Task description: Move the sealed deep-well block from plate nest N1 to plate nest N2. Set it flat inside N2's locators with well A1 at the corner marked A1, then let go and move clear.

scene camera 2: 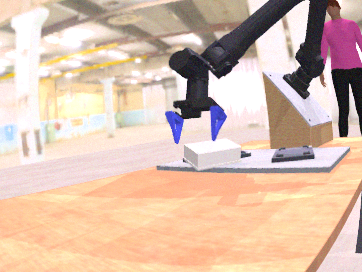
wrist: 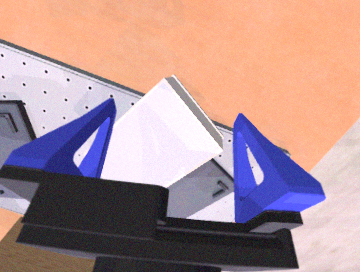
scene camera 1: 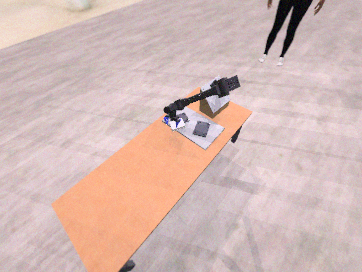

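Where they show: gripper, between the fingertips: (scene camera 2: 194,142) (wrist: 176,111) (scene camera 1: 171,125); arm's base, origin of its link: (scene camera 2: 295,87).
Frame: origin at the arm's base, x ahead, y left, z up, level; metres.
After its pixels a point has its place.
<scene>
The white deep-well block (scene camera 1: 176,124) (scene camera 2: 212,153) {x 0.500, y -0.087, z -0.167 m} (wrist: 160,135) {x 0.484, y -0.118, z -0.154 m} lies turned askew across one dark plate nest (scene camera 1: 184,117) {x 0.332, y -0.126, z -0.191 m} (scene camera 2: 245,154) {x 0.351, y -0.074, z -0.194 m} (wrist: 200,187) {x 0.400, y -0.194, z -0.191 m}. Parts of that nest show beside and behind it; whether the block is fully flat is unclear. The other dark nest (scene camera 1: 201,128) {x 0.352, y 0.085, z -0.191 m} (scene camera 2: 293,154) {x 0.398, y 0.099, z -0.191 m} (wrist: 11,125) {x 0.416, y 0.056, z -0.187 m} is empty. The nest labels and well A1 cannot be read. My gripper (scene camera 1: 173,121) {x 0.519, y -0.122, z -0.136 m} (scene camera 2: 196,141) {x 0.519, y -0.122, z -0.136 m} (wrist: 176,111) {x 0.519, y -0.122, z -0.136 m} is open, its blue fingers above the block. In the wrist view the fingers stand either side of the block, which lies diagonally between them.
Both nests are on a grey perforated baseplate (scene camera 1: 206,143) {x 0.457, y 0.206, z -0.202 m} (scene camera 2: 326,162) {x 0.461, y 0.213, z -0.203 m} (wrist: 65,82) {x 0.484, y -0.001, z -0.203 m} on the orange table (scene camera 1: 125,185) {x 1.121, y -0.080, z -0.215 m} (scene camera 2: 150,215) {x 0.830, y 0.009, z -0.216 m} (wrist: 250,50) {x 0.578, y -0.181, z -0.216 m}. A wooden wedge with a sloped grey panel (scene camera 1: 216,102) {x 0.082, y 0.067, z -0.087 m} (scene camera 2: 295,102) {x 0.135, y 0.033, z -0.059 m} stands behind, near the arm's base. A person (scene camera 1: 287,27) (scene camera 2: 345,55) stands beyond the table.
</scene>
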